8 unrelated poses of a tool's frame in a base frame.
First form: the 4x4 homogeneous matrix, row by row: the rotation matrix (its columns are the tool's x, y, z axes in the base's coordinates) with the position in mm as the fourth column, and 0 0 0 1 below. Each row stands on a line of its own.
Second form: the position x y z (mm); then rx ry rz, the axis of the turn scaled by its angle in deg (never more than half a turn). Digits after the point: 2 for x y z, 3 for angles.
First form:
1:
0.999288 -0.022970 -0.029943 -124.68
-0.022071 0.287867 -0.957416 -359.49
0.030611 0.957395 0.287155 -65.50
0 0 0 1
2:
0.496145 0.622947 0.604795 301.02
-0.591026 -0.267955 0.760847 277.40
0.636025 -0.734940 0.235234 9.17
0 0 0 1
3:
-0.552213 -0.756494 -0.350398 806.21
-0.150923 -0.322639 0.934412 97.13
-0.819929 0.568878 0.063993 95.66
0 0 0 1
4:
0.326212 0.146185 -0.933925 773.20
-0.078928 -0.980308 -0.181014 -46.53
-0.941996 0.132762 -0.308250 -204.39
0 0 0 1
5:
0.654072 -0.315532 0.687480 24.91
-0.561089 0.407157 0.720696 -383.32
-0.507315 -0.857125 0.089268 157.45
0 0 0 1
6:
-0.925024 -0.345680 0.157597 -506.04
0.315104 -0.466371 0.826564 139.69
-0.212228 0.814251 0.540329 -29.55
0 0 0 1
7:
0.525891 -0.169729 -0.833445 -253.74
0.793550 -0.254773 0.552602 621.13
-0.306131 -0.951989 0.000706 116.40
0 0 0 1
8:
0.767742 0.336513 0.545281 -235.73
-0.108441 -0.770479 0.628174 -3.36
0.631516 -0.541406 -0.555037 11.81
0 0 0 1
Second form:
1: -124.68 -359.49 -65.50 73.276 -2.317 0.034
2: 301.02 277.40 9.17 -81.954 -1.711 -66.513
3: 806.21 97.13 95.66 -66.684 85.656 110.474
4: 773.20 -46.53 -204.39 137.176 3.528 -98.415
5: 24.91 -383.32 157.45 -67.790 51.333 -10.550
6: -506.04 139.69 -29.55 -2.565 77.032 137.638
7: -253.74 621.13 116.40 -89.942 -31.522 57.584
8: -235.73 -3.36 11.81 -131.622 -9.705 -50.074
